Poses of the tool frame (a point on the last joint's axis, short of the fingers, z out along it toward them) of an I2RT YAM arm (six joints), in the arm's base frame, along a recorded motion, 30 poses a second.
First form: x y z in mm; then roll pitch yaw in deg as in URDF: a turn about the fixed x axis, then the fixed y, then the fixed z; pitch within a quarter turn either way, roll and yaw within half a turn.
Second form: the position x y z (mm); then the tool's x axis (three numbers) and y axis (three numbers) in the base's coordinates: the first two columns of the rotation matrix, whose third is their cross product. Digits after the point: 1 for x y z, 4 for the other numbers.
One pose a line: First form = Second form
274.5 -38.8 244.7 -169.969 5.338 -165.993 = 274.5 -38.8 244.7 -0.9661 -0.2410 -0.0930 -0.2226 0.9594 -0.1734
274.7 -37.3 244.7 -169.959 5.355 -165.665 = 274.7 -37.3 244.7 -0.9646 -0.2465 -0.0933 -0.2280 0.9581 -0.1736
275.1 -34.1 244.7 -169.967 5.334 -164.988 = 275.1 -34.1 244.7 -0.9617 -0.2579 -0.0930 -0.2394 0.9553 -0.1735
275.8 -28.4 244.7 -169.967 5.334 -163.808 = 275.8 -28.4 244.7 -0.9562 -0.2776 -0.0930 -0.2590 0.9502 -0.1735
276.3 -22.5 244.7 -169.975 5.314 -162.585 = 276.3 -22.5 244.7 -0.9501 -0.2980 -0.0926 -0.2793 0.9444 -0.1733
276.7 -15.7 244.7 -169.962 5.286 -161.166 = 276.7 -15.7 244.7 -0.9424 -0.3215 -0.0921 -0.3027 0.9372 -0.1736
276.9 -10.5 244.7 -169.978 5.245 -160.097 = 276.9 -10.5 244.7 -0.9363 -0.3390 -0.0914 -0.3203 0.9313 -0.1733
